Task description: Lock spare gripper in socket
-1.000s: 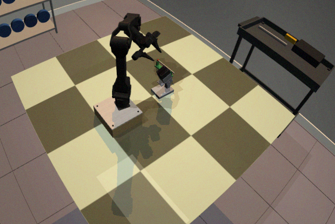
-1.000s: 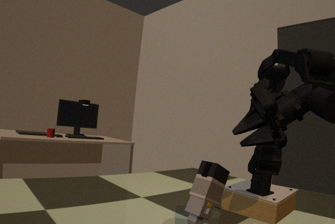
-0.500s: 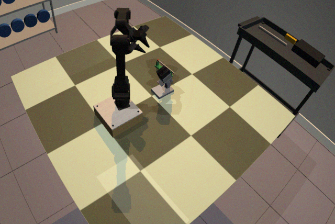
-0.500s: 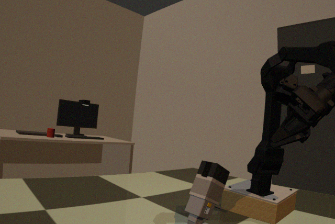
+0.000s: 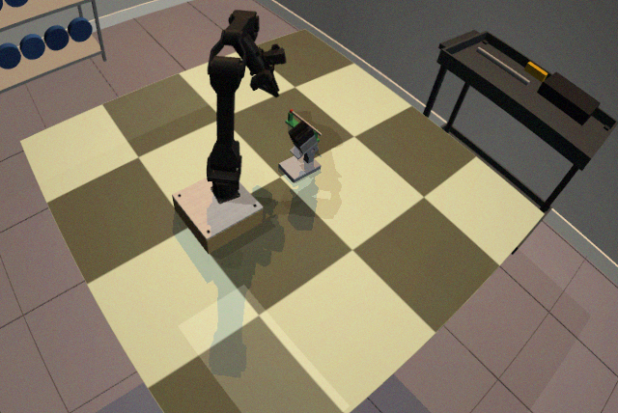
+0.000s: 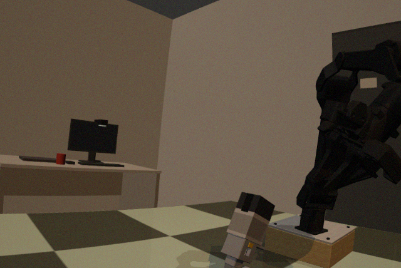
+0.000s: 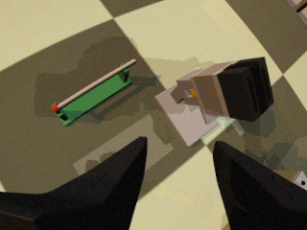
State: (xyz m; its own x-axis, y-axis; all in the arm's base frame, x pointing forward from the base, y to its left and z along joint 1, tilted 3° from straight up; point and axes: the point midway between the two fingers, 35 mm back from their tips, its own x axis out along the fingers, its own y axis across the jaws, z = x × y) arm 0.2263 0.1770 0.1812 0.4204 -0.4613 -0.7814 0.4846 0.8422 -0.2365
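The green strip is 120 mm ahead of my gripper tip, 20 mm to the left of it and 190 mm below it. Also, from my gripper tip: mount block (40 mm ahead, 120 mm to the right, 160 mm below); then spare gripper (30 mm ahead, 120 mm to the right, 90 mm below).
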